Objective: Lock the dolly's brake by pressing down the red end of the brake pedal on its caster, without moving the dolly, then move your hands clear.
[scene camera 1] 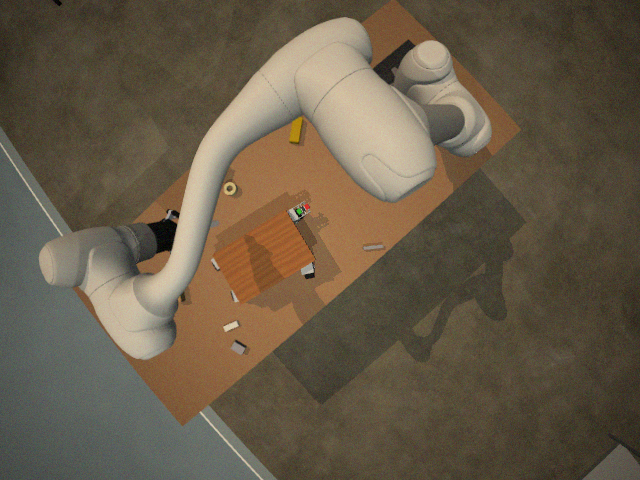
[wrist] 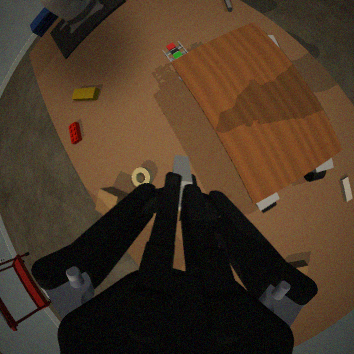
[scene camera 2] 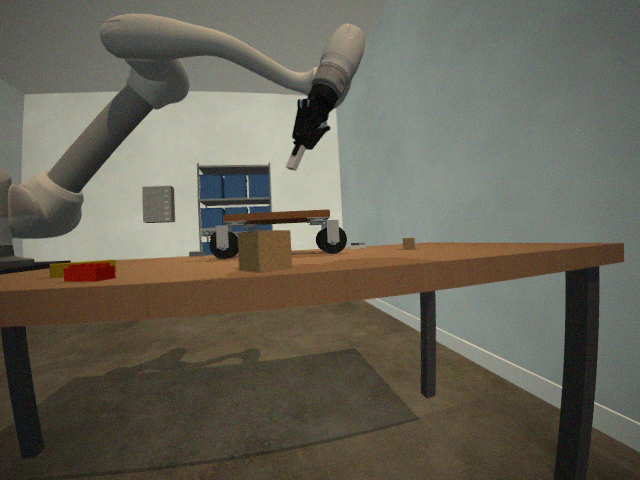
Scene:
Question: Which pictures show the dolly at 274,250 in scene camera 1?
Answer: Scene camera 1, the wrist view and scene camera 2: all of them.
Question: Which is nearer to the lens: the dolly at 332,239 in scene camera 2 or the tan block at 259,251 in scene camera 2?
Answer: The tan block.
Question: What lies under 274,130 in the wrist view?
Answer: A dolly.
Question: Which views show my gripper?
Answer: Scene camera 1, the wrist view and scene camera 2: all of them.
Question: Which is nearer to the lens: the tan block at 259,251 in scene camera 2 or the red brick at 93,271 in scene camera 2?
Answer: The tan block.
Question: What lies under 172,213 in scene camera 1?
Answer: My gripper.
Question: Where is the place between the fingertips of my gripper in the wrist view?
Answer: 179,166

